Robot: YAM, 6 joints.
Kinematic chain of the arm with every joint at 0, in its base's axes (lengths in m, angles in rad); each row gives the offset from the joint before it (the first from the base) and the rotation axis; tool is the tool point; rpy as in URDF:
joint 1: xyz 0 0 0.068 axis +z
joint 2: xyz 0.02 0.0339 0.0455 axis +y
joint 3: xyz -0.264 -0.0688 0 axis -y
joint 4: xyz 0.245 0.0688 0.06 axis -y
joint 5: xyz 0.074 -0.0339 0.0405 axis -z
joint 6: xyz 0.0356 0 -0.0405 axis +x
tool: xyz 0 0 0 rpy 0 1.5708 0
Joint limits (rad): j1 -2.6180..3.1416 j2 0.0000..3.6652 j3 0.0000..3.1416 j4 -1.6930..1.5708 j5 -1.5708..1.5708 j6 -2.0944..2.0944
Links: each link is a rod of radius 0.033 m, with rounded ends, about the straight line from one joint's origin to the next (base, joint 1, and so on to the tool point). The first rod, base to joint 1, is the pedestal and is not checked.
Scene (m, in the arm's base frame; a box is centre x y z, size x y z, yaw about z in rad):
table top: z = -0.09
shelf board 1: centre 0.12 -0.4 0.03 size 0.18 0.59 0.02 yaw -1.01
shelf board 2: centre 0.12 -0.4 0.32 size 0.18 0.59 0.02 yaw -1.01
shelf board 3: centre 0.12 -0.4 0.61 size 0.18 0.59 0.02 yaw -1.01
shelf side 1: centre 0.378 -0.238 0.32 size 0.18 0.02 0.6 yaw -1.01
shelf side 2: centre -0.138 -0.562 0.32 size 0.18 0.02 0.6 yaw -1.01
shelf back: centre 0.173 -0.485 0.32 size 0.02 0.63 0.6 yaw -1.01
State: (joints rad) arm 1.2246 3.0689 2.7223 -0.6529 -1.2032 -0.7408
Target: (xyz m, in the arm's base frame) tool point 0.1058 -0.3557 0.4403
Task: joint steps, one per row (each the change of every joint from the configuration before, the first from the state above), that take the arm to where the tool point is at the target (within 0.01 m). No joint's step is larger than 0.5 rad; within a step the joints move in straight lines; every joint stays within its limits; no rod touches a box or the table.
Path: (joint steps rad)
1: -0.0495 -0.4644 0.0155 -0.2080 -0.0735 -0.2707
2: -0.0494 -0.4643 0.0155 -0.2080 -0.0735 -0.2707
3: -0.0495 -0.4644 0.0156 -0.2081 -0.0736 -0.2708
4: -0.0494 -0.4643 0.0155 -0.2080 -0.0735 -0.2707
5: -0.0495 -0.4644 0.0155 -0.2080 -0.0735 -0.2707
6: -0.4308 0.1214 -0.1525 0.0000 0.0907 0.2256
7: -0.4308 0.1213 -0.1525 0.0000 0.0906 0.2256
8: -0.4307 0.1214 -0.1525 0.0000 0.0907 0.2256
9: -0.4308 0.1213 -0.1525 0.0000 0.0906 0.2256
10: -0.4308 0.1214 -0.1524 0.0000 0.0907 0.2256
11: -0.4308 0.1213 -0.1525 0.0000 0.0906 0.2256
12: 0.1197 0.2444 0.2543 0.1484 -0.0463 0.0000
13: 0.1196 0.2443 0.2543 0.1483 -0.0464 0.0000

